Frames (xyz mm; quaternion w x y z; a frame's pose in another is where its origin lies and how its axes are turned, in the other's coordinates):
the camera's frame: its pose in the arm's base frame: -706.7 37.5 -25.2 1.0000 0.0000 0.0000 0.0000
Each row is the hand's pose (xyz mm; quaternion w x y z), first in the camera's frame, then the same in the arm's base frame.
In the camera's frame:
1: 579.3 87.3 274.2 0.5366 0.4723 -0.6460 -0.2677
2: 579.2 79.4 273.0 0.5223 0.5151 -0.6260 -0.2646
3: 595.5 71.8 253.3 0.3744 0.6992 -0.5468 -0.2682
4: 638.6 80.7 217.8 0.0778 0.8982 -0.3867 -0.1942
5: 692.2 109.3 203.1 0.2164 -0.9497 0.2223 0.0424
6: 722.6 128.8 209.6 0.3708 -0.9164 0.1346 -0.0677
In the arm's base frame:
1: -127.4 124.8 249.0 0.5366 0.4723 -0.6460 -0.2677
2: -127.5 116.9 247.8 0.5223 0.5151 -0.6260 -0.2646
3: -111.2 109.3 228.1 0.3744 0.6992 -0.5468 -0.2682
4: -68.1 118.2 192.6 0.0778 0.8982 -0.3867 -0.1942
5: -14.5 146.8 177.9 0.2164 -0.9497 0.2223 0.0424
6: 15.9 166.3 184.4 0.3708 -0.9164 0.1346 -0.0677

